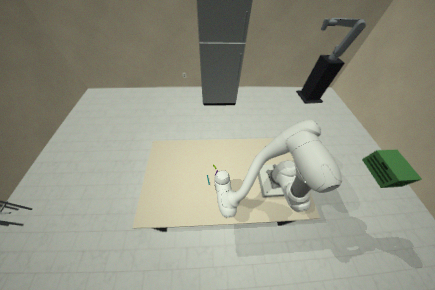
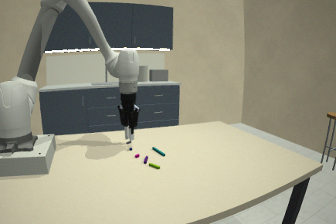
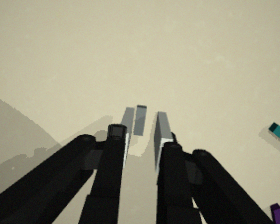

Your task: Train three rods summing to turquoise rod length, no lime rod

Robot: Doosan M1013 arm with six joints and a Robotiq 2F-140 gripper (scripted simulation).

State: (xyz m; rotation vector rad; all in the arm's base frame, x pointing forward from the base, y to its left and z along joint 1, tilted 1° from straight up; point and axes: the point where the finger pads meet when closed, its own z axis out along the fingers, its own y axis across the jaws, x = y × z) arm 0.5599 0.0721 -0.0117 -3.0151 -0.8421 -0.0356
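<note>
Right now the grey rod is 50 mm below my hand. The rest, counted from my hand: turquoise rod (80 mm ahead, 160 mm to the right, 50 mm below); small blue rod (20 mm behind, 90 mm to the right, 50 mm below); magenta rod (20 mm behind, 180 mm to the right, 50 mm below).
</note>
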